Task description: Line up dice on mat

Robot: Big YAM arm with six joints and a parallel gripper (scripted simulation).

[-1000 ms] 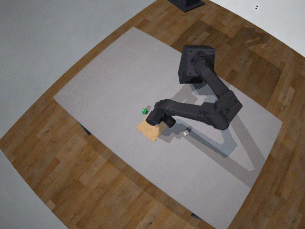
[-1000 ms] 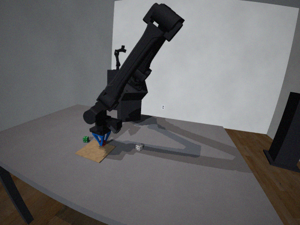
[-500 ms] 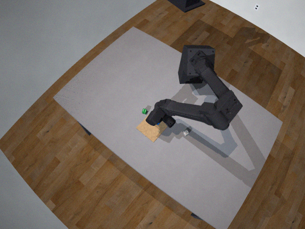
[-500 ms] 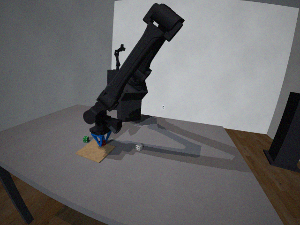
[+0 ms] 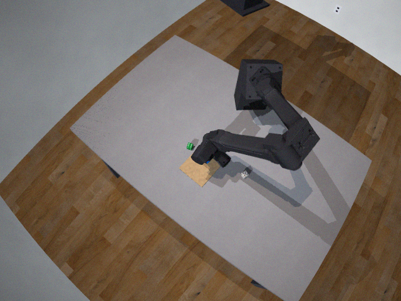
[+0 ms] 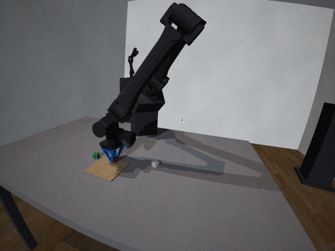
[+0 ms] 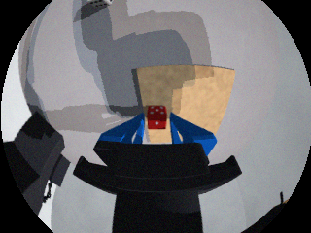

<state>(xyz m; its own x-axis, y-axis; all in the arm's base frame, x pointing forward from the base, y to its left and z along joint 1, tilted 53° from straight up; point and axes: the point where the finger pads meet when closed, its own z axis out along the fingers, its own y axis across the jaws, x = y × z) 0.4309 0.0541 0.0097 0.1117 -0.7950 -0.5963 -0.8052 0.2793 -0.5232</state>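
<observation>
The red die is right at my hand. The rest, counted from my hand: tan mat: 50 mm ahead, 10 mm to the left, 20 mm below; green die: 30 mm ahead, 100 mm to the right, 10 mm below; white die: 90 mm behind, 170 mm to the left, 10 mm below.
</observation>
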